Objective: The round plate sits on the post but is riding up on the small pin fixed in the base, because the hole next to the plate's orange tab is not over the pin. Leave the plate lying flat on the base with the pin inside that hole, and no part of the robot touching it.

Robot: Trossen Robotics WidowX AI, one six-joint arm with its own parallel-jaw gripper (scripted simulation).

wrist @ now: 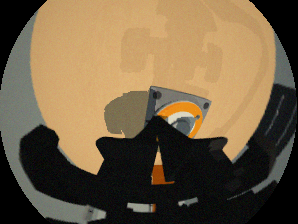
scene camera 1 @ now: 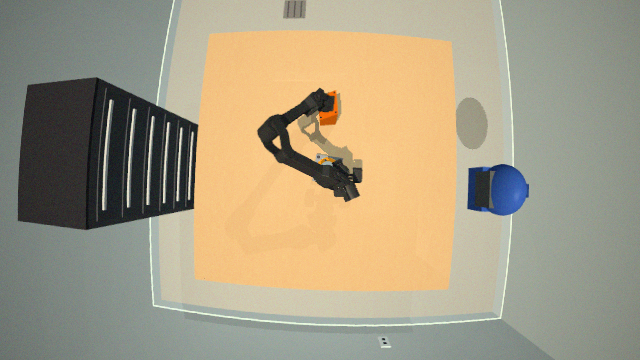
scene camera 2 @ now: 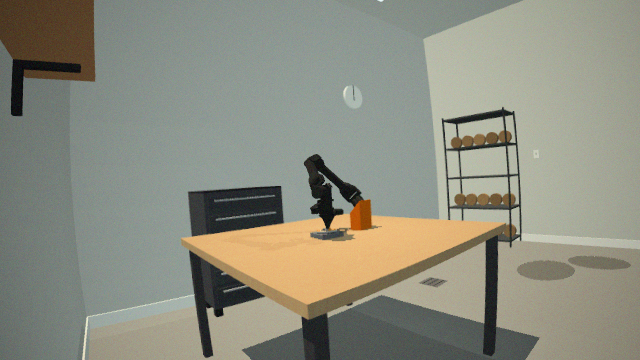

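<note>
The wrist view shows the robot's gripper (wrist: 156, 118) along with a round plate (wrist: 186, 110).
</note>
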